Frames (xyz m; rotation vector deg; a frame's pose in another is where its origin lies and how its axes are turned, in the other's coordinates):
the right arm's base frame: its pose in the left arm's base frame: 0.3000 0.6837 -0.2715 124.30 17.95 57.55
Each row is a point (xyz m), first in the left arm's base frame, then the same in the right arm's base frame.
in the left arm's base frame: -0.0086 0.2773 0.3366
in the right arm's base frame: -0.0569 0.7361 -0.2918
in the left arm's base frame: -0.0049 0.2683 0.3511
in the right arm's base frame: -0.0506 0.7523 -0.2909
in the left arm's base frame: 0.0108 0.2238 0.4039
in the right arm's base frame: -0.0316 0.8197 -0.2801
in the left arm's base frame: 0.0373 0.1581 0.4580
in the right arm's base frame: -0.0149 0.9023 -0.2512
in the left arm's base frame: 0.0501 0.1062 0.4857
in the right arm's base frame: -0.0156 0.9577 -0.2277
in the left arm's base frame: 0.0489 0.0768 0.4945
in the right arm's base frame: -0.0256 0.9850 -0.2176
